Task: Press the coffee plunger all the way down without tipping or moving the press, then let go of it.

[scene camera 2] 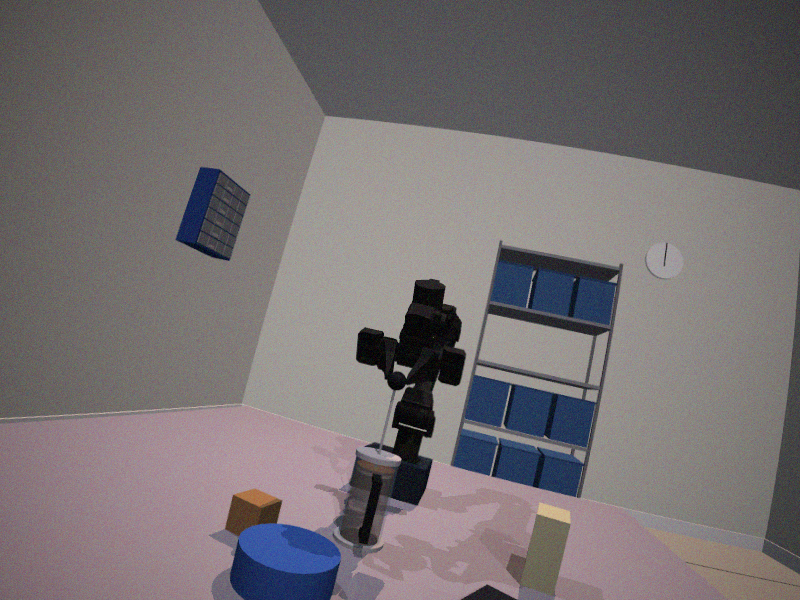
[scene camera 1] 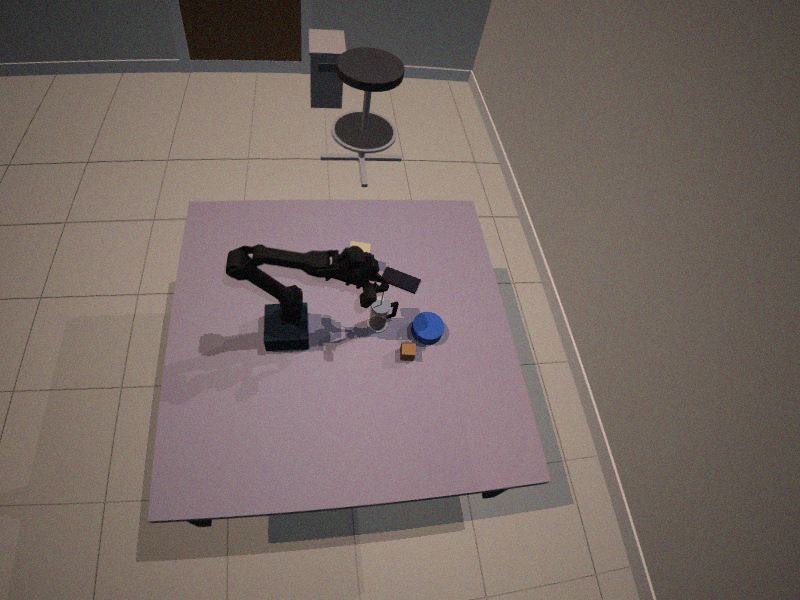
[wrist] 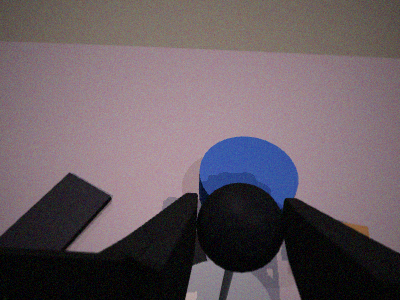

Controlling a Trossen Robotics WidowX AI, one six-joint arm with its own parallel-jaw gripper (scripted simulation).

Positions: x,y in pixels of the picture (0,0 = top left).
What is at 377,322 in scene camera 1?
A glass coffee press.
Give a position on a blue round tub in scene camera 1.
427,328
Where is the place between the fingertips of my gripper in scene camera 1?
At 386,286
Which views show my gripper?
Scene camera 2, scene camera 1 and the wrist view: all of them.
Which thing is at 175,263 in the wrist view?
My gripper.
